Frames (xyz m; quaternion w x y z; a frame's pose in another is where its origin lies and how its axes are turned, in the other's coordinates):
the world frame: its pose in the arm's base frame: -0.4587 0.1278 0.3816 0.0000 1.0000 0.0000 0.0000
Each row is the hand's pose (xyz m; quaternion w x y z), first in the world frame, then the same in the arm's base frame.
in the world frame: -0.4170 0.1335 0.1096 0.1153 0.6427 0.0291 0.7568
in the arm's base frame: -0.8757 -0.0057 0.2720 0.6427 -0.1153 0.7568 -0.0291
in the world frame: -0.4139 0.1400 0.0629 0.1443 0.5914 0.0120 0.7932
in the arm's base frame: -0.8726 -0.0122 0.3187 0.5914 -0.1443 0.7932 -0.0120
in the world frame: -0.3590 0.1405 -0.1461 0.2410 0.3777 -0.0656 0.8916
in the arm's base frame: -0.8177 -0.0127 0.5277 0.3777 -0.2410 0.8916 0.0656
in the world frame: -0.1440 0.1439 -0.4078 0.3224 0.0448 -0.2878 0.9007
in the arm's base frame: -0.6027 -0.0161 0.7894 0.0448 -0.3224 0.9007 0.2878
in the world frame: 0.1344 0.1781 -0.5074 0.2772 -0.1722 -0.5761 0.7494
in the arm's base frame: -0.3243 -0.0503 0.8890 0.1722 0.2772 -0.7494 -0.5761
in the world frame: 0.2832 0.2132 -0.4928 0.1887 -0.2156 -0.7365 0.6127
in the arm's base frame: -0.1755 -0.0854 0.8744 0.2156 0.1887 -0.6127 -0.7365
